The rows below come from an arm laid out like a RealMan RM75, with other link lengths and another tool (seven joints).
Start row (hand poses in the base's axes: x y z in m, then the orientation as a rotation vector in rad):
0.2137, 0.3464, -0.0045, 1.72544, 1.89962, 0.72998
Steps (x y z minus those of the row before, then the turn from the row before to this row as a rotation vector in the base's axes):
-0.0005, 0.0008, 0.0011, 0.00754, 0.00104, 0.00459
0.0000, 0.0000, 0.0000, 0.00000, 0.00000, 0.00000
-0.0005, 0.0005, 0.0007, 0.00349, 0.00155, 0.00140
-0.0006, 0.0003, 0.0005, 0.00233, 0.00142, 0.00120
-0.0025, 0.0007, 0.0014, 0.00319, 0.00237, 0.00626
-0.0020, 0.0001, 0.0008, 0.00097, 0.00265, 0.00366
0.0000, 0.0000, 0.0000, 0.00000, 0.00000, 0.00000
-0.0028, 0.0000, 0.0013, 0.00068, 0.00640, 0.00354
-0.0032, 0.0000, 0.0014, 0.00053, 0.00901, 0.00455
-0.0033, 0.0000, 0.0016, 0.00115, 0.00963, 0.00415
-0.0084, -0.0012, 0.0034, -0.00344, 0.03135, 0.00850
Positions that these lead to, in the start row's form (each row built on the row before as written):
0.2132, 0.3472, -0.0034, 1.72689, 1.90447, 0.73901
0.2132, 0.3472, -0.0034, 1.72689, 1.90447, 0.73901
0.2127, 0.3477, -0.0027, 1.72889, 1.90670, 0.74215
0.2121, 0.3480, -0.0022, 1.73027, 1.90871, 0.74406
0.2096, 0.3487, -0.0008, 1.72859, 1.91636, 0.74806
0.2076, 0.3488, 0.0000, 1.72794, 1.92172, 0.74851
0.2076, 0.3488, 0.0000, 1.72794, 1.92172, 0.74851
0.2048, 0.3488, 0.0013, 1.72980, 1.92946, 0.74587
0.2016, 0.3488, 0.0027, 1.73251, 1.93995, 0.74151
0.1983, 0.3488, 0.0043, 1.73633, 1.95042, 0.73720
0.1899, 0.3476, 0.0077, 1.74868, 1.97975, 0.71325

